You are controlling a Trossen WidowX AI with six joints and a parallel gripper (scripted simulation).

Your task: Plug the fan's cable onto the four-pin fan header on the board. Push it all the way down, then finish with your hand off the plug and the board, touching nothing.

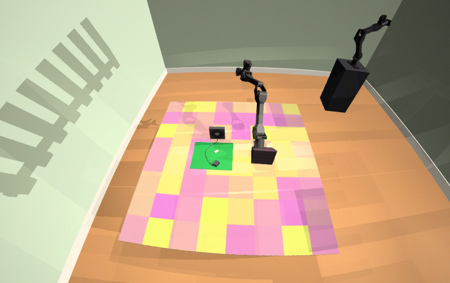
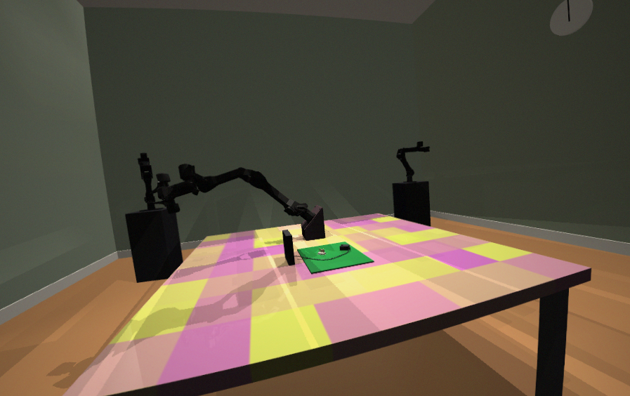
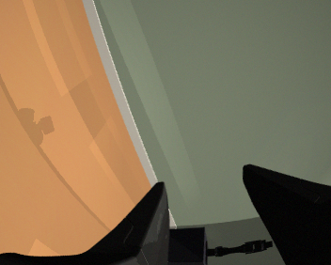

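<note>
Right now my gripper tip is 840 mm to the right of the dark plug, 290 mm above it and 170 mm short of it. The rest, counted from my gripper tip: green board 770 mm to the left, 320 mm below, 210 mm ahead; then black fan 600 mm to the left, 250 mm below, 200 mm ahead.
</note>
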